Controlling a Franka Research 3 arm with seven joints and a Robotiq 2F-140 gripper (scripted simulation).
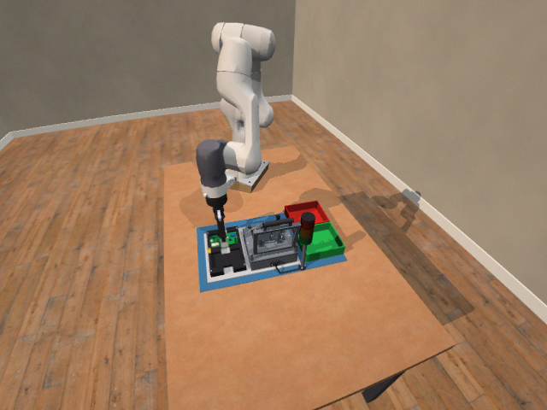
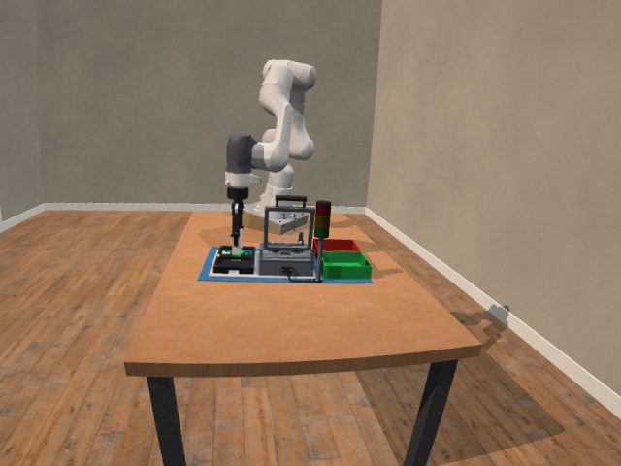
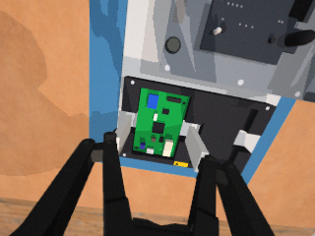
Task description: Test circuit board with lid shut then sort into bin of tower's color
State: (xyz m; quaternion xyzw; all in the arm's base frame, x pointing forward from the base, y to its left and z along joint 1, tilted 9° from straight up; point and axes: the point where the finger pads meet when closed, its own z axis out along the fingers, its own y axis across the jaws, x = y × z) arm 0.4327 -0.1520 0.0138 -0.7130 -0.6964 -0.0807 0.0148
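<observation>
My gripper is now 4 cm above the green circuit board. Round my hand: tester lid: 19 cm ahead, 17 cm to the left, 13 cm above; red bin: 37 cm to the left, 4 cm below, 4 cm behind; dark plate: 17 cm to the left, 7 cm ahead, 1 cm above.
</observation>
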